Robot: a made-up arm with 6 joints. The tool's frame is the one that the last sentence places. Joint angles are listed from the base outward.
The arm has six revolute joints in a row. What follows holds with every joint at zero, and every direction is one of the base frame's. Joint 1 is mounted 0.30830 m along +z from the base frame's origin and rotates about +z. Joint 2 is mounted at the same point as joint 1 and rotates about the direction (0, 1, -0.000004). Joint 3 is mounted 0.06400 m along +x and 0.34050 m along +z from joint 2 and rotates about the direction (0, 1, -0.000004). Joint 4 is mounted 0.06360 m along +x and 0.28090 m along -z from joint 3 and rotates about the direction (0, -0.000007, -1). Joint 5 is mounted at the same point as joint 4 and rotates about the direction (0, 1, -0.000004). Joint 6 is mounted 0.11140 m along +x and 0.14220 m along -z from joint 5 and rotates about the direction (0, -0.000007, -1). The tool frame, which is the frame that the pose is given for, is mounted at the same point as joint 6; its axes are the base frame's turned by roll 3.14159, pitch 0.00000 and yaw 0.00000 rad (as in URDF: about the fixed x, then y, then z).
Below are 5 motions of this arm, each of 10 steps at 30 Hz.
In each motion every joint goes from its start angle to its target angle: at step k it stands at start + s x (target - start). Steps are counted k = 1, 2, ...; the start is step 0. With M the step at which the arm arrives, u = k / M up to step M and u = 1 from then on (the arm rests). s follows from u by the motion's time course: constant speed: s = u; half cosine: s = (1 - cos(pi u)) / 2; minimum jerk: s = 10 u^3 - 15 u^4 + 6 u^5.
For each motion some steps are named. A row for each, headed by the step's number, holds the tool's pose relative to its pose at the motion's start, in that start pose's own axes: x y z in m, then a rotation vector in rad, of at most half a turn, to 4 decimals.
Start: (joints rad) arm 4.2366 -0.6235 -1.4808 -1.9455 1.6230 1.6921
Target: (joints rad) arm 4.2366 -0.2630 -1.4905 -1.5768 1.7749 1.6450
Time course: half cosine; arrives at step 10
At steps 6, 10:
6: -0.1418 -0.0555 -0.0367 -0.0634 -0.2110 -0.2767
10: -0.2187 -0.0671 -0.0611 -0.1127 -0.3087 -0.4369

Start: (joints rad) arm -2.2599 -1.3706 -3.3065 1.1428 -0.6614 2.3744
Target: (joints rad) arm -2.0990 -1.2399 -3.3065 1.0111 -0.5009 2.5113
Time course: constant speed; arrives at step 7
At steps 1, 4, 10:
1: 0.0058 -0.0141 0.0049 0.0007 0.0145 -0.0107
4: 0.0237 -0.0578 0.0173 0.0075 0.0645 -0.0400
10: 0.0421 -0.1036 0.0257 0.0219 0.1235 -0.0642

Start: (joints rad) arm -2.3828 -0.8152 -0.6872 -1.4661 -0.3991 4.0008
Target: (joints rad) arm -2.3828 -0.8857 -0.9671 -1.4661 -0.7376 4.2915
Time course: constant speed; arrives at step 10
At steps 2, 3, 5, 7, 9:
2: -0.0264 -0.0024 -0.0164 -0.0183 -0.0964 0.0288
3: -0.0390 -0.0031 -0.0255 -0.0299 -0.1436 0.0416
5: -0.0628 -0.0036 -0.0451 -0.0581 -0.2356 0.0635
7: -0.0846 -0.0027 -0.0666 -0.0925 -0.3239 0.0805
9: -0.1041 -0.0006 -0.0897 -0.1328 -0.4079 0.0925

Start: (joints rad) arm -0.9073 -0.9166 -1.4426 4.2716 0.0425 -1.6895
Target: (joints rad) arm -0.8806 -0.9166 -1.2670 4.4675 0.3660 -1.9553
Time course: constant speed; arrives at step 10
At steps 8, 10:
8: 0.0467 -0.0068 0.0236 0.1537 0.1924 -0.0649
10: 0.0613 -0.0084 0.0274 0.1858 0.2531 -0.0872

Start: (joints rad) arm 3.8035 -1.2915 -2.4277 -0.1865 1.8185 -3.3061
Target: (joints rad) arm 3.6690 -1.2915 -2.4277 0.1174 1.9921 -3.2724
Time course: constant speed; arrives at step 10
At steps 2, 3, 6, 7, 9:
2: 0.0019 0.0217 0.0011 -0.0379 0.0267 -0.0173
3: 0.0031 0.0326 0.0017 -0.0565 0.0405 -0.0264
6: 0.0074 0.0654 0.0034 -0.1109 0.0838 -0.0556
7: 0.0091 0.0763 0.0040 -0.1285 0.0988 -0.0660
9: 0.0129 0.0982 0.0051 -0.1630 0.1297 -0.0875

